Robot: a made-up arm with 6 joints. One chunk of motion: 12 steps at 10 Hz.
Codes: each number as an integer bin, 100 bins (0 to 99) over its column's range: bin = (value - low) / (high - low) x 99, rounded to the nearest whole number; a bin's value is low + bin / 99 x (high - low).
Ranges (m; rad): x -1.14..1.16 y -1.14..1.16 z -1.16..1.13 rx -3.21..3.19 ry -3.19..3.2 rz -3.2..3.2
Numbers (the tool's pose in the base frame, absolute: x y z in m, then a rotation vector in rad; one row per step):
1: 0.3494 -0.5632 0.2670 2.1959 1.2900 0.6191
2: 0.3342 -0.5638 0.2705 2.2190 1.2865 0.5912
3: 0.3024 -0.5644 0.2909 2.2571 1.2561 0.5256
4: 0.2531 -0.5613 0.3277 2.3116 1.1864 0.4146
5: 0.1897 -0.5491 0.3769 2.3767 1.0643 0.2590
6: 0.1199 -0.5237 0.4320 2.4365 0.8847 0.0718
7: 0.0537 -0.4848 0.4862 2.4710 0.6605 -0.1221
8: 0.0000 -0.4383 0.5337 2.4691 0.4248 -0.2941
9: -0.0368 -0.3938 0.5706 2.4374 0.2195 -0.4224
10: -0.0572 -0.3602 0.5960 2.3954 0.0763 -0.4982
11: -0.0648 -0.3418 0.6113 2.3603 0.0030 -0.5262
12: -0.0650 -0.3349 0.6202 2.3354 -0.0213 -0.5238
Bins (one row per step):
1: 64 25 62 84 69 59
2: 63 25 62 84 69 59
3: 62 25 63 85 69 58
4: 60 25 64 85 68 56
5: 57 25 66 86 66 54
6: 54 27 69 87 63 51
7: 51 28 71 88 60 48
8: 49 30 73 88 56 45
9: 47 32 75 87 53 43
10: 47 34 76 87 51 42
11: 46 34 77 86 49 41
12: 46 35 77 86 49 41

